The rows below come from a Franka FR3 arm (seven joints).
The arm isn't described. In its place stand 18 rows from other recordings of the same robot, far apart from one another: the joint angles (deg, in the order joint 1, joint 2, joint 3, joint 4, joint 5, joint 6, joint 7), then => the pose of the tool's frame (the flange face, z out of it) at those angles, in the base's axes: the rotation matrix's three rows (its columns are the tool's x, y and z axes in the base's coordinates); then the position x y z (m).
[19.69, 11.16, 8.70, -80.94, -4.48, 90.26, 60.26] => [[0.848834, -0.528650, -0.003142], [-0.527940, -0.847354, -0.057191], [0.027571, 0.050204, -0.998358]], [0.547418, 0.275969, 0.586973]
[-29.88, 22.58, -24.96, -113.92, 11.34, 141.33, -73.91] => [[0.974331, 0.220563, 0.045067], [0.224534, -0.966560, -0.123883], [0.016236, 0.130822, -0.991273]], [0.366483, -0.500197, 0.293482]
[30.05, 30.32, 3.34, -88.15, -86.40, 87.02, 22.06] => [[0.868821, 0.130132, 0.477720], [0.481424, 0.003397, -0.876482], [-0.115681, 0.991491, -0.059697]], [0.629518, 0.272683, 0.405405]
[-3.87, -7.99, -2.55, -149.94, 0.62, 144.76, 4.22] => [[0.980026, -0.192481, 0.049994], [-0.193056, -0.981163, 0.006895], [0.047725, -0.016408, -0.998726]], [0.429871, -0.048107, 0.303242]
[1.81, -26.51, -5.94, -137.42, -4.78, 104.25, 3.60] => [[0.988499, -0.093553, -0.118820], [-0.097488, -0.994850, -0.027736], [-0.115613, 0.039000, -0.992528]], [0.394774, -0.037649, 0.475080]
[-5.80, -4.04, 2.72, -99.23, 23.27, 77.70, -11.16] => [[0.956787, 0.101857, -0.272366], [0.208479, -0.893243, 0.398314], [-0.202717, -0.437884, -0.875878]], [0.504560, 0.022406, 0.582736]
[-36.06, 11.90, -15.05, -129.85, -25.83, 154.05, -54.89] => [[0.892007, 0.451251, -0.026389], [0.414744, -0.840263, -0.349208], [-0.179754, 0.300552, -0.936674]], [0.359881, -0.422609, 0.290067]
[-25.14, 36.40, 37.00, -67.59, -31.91, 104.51, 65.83] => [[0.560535, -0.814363, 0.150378], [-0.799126, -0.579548, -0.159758], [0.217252, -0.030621, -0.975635]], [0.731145, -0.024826, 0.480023]
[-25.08, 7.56, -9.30, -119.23, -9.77, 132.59, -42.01] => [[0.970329, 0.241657, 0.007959], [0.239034, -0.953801, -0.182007], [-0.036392, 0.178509, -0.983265]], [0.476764, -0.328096, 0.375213]
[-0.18, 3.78, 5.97, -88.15, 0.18, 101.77, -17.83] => [[0.902529, 0.395914, 0.169390], [0.397316, -0.917284, 0.027019], [0.166076, 0.042916, -0.985179]], [0.591754, 0.058150, 0.622215]
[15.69, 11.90, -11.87, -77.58, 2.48, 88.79, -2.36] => [[0.993618, 0.112531, -0.007778], [0.112536, -0.993648, 0.000298], [-0.007695, -0.001171, -0.999970]], [0.611951, 0.059843, 0.605440]
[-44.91, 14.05, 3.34, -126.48, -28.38, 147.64, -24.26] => [[0.994122, 0.103923, -0.030339], [0.090401, -0.951048, -0.295527], [-0.059566, 0.291047, -0.954853]], [0.426855, -0.368033, 0.279287]
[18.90, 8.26, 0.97, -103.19, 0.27, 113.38, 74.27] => [[0.580447, -0.813767, 0.029403], [-0.814294, -0.580179, 0.017804], [0.002571, -0.034277, -0.999409]], [0.570124, 0.205904, 0.466268]
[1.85, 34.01, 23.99, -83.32, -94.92, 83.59, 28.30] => [[0.949632, -0.016614, 0.312927], [0.309080, -0.114949, -0.944063], [0.051656, 0.993232, -0.104024]], [0.693106, 0.131439, 0.419176]
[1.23, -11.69, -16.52, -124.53, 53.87, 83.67, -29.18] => [[0.993411, 0.039635, -0.107534], [0.113893, -0.445915, 0.887799], [-0.012763, -0.894197, -0.447491]], [0.453815, -0.033811, 0.495185]
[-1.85, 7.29, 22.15, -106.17, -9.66, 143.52, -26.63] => [[0.503979, 0.703451, 0.501161], [0.764057, -0.633679, 0.121106], [0.402768, 0.321881, -0.856838]], [0.598857, 0.211548, 0.515924]
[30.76, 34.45, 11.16, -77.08, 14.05, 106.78, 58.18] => [[0.878529, -0.397047, -0.265596], [-0.346638, -0.912447, 0.217446], [-0.328679, -0.098967, -0.939242]], [0.537809, 0.469213, 0.379071]
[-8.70, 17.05, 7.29, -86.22, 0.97, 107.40, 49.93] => [[0.615520, -0.784460, 0.075883], [-0.788094, -0.613440, 0.050977], [0.006561, -0.091180, -0.995813]], [0.658852, -0.024957, 0.504127]
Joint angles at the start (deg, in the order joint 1, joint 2, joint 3, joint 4, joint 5, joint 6, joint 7):
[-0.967 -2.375 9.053 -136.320 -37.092 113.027 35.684]
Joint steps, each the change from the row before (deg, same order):
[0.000 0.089 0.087 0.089 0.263 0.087 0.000]
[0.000 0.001 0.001 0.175 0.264 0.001 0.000]
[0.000 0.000 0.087 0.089 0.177 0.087 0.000]
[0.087 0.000 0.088 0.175 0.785 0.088 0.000]
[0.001 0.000 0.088 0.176 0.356 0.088 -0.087]
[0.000 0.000 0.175 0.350 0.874 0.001 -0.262]
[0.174 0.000 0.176 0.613 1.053 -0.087 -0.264]
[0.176 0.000 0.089 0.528 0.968 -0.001 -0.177]
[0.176 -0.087 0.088 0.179 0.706 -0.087 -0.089]
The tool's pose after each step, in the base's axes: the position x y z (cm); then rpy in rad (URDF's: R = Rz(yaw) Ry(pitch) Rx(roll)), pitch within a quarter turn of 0, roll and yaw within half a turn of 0. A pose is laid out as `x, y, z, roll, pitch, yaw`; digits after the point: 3 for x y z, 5 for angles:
45.742, 2.690, 32.285, 2.50064, 0.08174, -0.13838
45.826, 2.727, 32.389, 2.50471, 0.07971, -0.14120
45.877, 2.832, 32.445, 2.50818, 0.07783, -0.14087
45.938, 3.066, 32.530, 2.51950, 0.07666, -0.14572
46.028, 3.195, 32.637, 2.52571, 0.07485, -0.14606
46.165, 3.440, 32.834, 2.53836, 0.07480, -0.14872
46.408, 3.854, 33.201, 2.55375, 0.07216, -0.15070
46.626, 4.200, 33.522, 2.56868, 0.06886, -0.15373
46.649, 4.480, 33.680, 2.57776, 0.06911, -0.15598

